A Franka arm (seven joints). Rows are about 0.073 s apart.
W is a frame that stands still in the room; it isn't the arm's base.
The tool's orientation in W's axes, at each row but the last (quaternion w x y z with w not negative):
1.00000 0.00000 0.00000 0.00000
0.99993 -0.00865 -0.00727 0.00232
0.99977 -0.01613 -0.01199 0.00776
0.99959 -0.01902 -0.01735 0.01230
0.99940 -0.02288 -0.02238 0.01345
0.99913 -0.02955 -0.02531 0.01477
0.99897 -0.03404 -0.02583 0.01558
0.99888 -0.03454 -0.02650 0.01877
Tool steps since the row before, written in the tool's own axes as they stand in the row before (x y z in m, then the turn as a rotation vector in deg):
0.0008 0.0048 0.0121 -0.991 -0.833 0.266
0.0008 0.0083 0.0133 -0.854 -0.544 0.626
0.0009 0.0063 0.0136 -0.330 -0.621 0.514
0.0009 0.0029 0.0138 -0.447 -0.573 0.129
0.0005 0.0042 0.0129 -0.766 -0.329 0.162
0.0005 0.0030 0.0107 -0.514 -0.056 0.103
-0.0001 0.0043 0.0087 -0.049 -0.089 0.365
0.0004 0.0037 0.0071 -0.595 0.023 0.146
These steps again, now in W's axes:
0.0008 0.0048 0.0121 -0.991 -0.833 0.266
0.0006 0.0085 0.0132 -0.861 -0.537 0.623
0.0005 0.0067 0.0134 -0.333 -0.609 0.526
0.0003 0.0034 0.0137 -0.437 -0.579 0.136
-0.0002 0.0048 0.0127 -0.764 -0.343 0.143
-0.0001 0.0036 0.0105 -0.517 -0.066 0.080
-0.0007 0.0049 0.0084 -0.066 -0.066 0.367
-0.0001 0.0042 0.0068 -0.602 0.009 0.113

